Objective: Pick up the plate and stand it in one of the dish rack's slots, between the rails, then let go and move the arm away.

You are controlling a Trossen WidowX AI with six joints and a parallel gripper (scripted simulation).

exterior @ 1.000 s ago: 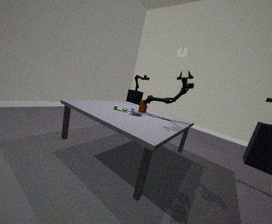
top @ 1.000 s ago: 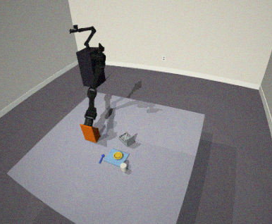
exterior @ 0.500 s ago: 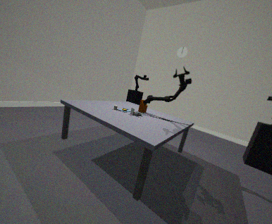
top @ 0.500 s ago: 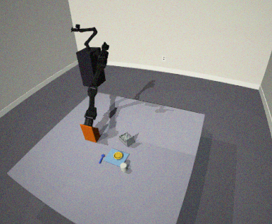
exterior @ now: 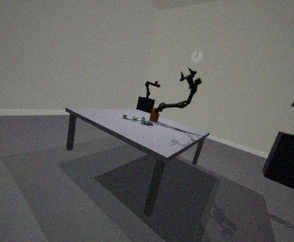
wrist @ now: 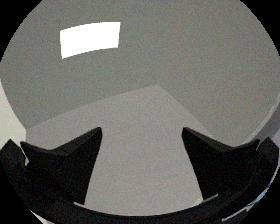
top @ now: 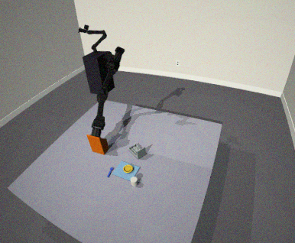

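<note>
Now: gripper tip 23 cm short of the yellow plate, 37 cm to the left of it and 67 cm above it. Round my gripper tip: blue cloth (22 cm ahead, 38 cm to the right, 68 cm below); then grey dish rack (21 cm ahead, 19 cm to the right, 66 cm below); then blue spoon (12 cm ahead, 43 cm to the right, 68 cm below).
</note>
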